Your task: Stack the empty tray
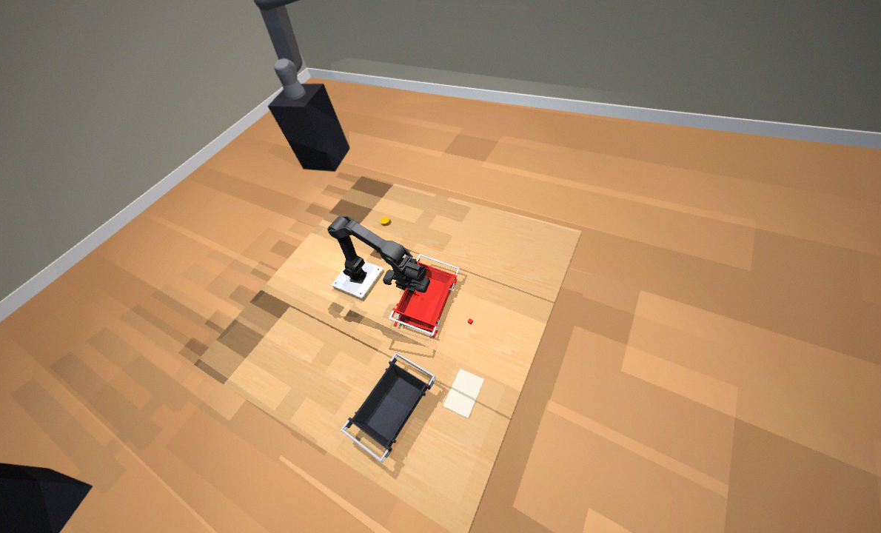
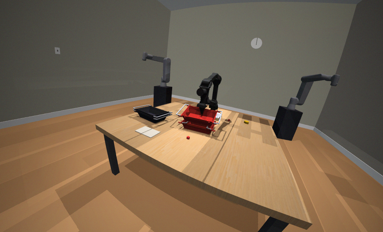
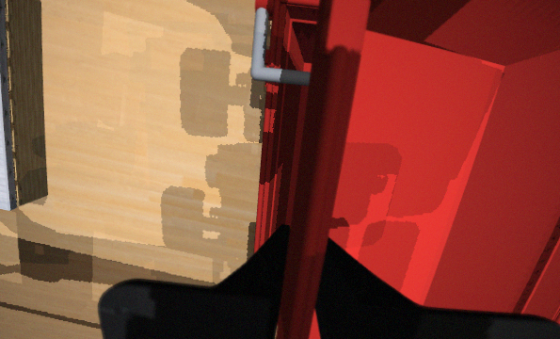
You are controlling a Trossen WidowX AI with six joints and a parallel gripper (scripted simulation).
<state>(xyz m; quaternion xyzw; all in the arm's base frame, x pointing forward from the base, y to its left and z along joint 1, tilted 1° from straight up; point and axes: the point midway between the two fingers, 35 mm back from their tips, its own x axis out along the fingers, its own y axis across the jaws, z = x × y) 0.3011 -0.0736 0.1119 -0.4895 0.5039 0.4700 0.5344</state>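
Right now the red tray is 70 mm ahead of my gripper tip, 20 mm above it and 10 mm to the right of it. Also, from my gripper tip: yellow disc 450 mm to the left, 320 mm behind, 100 mm below; white card 320 mm to the right, 290 mm ahead, 110 mm below.
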